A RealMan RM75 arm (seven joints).
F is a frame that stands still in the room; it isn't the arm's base.
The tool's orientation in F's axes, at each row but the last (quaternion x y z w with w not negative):
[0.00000 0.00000 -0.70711 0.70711]
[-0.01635 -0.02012 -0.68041 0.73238]
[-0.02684 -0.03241 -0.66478 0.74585]
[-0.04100 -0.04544 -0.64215 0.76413]
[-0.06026 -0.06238 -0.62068 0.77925]
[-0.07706 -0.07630 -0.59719 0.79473]
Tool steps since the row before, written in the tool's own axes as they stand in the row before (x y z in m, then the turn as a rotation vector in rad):
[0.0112 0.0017 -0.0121 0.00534 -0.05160 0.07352]
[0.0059 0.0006 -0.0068 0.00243 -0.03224 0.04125]
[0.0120 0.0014 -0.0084 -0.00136 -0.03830 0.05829]
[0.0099 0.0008 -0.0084 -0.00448 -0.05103 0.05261]
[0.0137 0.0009 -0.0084 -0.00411 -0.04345 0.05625]
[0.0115 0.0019 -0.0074 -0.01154 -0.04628 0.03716]
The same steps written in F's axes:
[0.0017 -0.0112 -0.0121 -0.05160 -0.00534 0.07352]
[0.0011 -0.0062 -0.0065 -0.03227 -0.00267 0.04121]
[0.0029 -0.0124 -0.0074 -0.03894 0.00180 0.05785]
[0.0026 -0.0106 -0.0071 -0.05192 0.00197 0.05189]
[0.0041 -0.0144 -0.0059 -0.04453 0.00393 0.05541]
[0.0052 -0.0118 -0.0048 -0.04873 0.00604 0.03528]

